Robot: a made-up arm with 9 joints. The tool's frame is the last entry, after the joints.
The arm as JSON. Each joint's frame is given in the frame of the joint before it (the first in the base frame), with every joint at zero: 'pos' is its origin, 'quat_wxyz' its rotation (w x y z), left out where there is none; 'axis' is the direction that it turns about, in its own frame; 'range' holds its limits. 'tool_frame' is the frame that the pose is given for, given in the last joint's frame.
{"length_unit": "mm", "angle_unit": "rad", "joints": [
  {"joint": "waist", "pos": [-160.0, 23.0, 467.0], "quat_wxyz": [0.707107, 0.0, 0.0, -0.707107], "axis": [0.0, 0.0, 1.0], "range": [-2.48, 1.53]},
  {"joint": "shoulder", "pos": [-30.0, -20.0, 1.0], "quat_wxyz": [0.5, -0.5, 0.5, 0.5], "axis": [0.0, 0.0, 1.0], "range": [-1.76, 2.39]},
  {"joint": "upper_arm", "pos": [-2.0, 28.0, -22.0], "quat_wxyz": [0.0, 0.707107, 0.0, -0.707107], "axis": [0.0, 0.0, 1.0], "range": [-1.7, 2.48]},
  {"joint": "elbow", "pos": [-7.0, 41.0, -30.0], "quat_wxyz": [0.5, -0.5, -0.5, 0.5], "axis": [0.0, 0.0, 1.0], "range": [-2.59, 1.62]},
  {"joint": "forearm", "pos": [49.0, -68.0, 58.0], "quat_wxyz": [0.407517, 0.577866, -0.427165, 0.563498], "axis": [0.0, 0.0, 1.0], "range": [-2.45, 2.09]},
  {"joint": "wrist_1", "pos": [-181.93, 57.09, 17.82], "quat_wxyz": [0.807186, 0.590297, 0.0, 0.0], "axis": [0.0, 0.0, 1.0], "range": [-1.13, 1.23]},
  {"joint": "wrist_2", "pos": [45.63, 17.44, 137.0], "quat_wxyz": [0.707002, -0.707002, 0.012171, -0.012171], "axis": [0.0, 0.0, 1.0], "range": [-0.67, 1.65]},
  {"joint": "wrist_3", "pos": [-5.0, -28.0, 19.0], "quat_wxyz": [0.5, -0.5, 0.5, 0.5], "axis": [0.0, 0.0, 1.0], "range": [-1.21, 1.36]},
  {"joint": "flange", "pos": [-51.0, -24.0, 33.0], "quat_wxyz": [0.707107, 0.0, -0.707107, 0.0], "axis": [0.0, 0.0, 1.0], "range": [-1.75, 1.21]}
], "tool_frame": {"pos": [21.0, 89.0, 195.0], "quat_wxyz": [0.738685, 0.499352, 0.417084, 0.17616]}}
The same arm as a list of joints. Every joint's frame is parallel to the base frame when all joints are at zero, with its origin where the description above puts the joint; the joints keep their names.
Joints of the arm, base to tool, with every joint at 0 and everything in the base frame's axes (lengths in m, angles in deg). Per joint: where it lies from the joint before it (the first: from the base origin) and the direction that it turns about. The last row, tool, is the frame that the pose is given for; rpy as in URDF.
waist: axis 0 0 1 offset -0.1600 0.0230 0.4670
shoulder: axis 1 0 0 offset -0.0200 0.0300 0.0010
upper_arm: axis 0 0 1 offset -0.0220 0.0280 0.0020
elbow: axis 1 0 0 offset 0.0070 -0.0410 -0.0300
forearm: axis -0.0328 -0.303098 0.952395 offset 0.0580 -0.0490 0.0680
wrist_1: axis 0 -1 0 offset -0.1830 0.0490 0.0280
wrist_2: axis 0 0 1 offset 0.0450 -0.1370 0.0190
wrist_3: axis 0 1 0 offset -0.0050 -0.0280 0.0190
flange: axis 0 0 1 offset 0.0240 0.0330 0.0510
tool: offset -0.0890 0.0210 0.1950 rpy 80.16 26.12 138.92
Joint limits (deg, base to tool): -142.09..87.66 -100.84..136.94 -97.40..142.09 -148.40..92.82 -140.37..119.75 -64.74..70.47 -38.39..94.54 -69.33..77.92 -100.27..69.33

